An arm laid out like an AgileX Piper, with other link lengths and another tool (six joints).
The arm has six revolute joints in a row. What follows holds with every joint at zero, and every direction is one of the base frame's. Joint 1 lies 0.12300 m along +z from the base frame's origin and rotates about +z. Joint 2 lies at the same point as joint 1 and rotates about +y. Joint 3 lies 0.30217 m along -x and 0.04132 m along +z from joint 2 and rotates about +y. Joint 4 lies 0.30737 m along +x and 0.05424 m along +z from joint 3 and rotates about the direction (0.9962, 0, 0.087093). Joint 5 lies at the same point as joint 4 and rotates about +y. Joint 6 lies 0.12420 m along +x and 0.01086 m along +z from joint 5 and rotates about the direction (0.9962, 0, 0.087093). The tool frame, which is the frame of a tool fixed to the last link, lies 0.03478 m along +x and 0.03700 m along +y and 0.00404 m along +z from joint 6; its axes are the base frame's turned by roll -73.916, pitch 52.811 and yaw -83.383 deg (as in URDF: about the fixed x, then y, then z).
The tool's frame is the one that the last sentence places.
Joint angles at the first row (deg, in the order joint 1, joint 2, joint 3, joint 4, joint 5, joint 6):
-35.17 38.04 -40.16 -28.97 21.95 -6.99
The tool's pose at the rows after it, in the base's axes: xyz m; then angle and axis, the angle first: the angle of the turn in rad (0 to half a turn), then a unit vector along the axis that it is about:
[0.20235, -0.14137, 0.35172, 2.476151, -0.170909, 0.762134, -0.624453]
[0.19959, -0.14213, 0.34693, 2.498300, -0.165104, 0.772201, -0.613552]
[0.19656, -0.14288, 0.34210, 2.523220, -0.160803, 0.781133, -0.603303]
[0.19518, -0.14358, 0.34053, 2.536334, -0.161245, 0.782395, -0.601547]
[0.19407, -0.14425, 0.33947, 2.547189, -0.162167, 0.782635, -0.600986]
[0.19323, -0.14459, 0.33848, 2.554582, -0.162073, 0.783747, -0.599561]
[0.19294, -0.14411, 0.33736, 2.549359, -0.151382, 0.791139, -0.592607]
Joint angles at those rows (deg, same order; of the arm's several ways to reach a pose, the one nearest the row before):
-35.16 38.04 -40.16 -29.00 22.58 -6.89
-35.17 38.04 -40.16 -28.79 24.68 -6.66
-35.17 38.04 -40.16 -28.70 26.78 -6.56
-35.17 38.05 -40.16 -29.07 27.48 -6.56
-35.16 38.05 -40.16 -29.49 27.96 -6.56
-35.17 38.04 -40.16 -29.63 28.40 -6.56
-35.17 38.04 -40.16 -29.15 29.10 -5.52

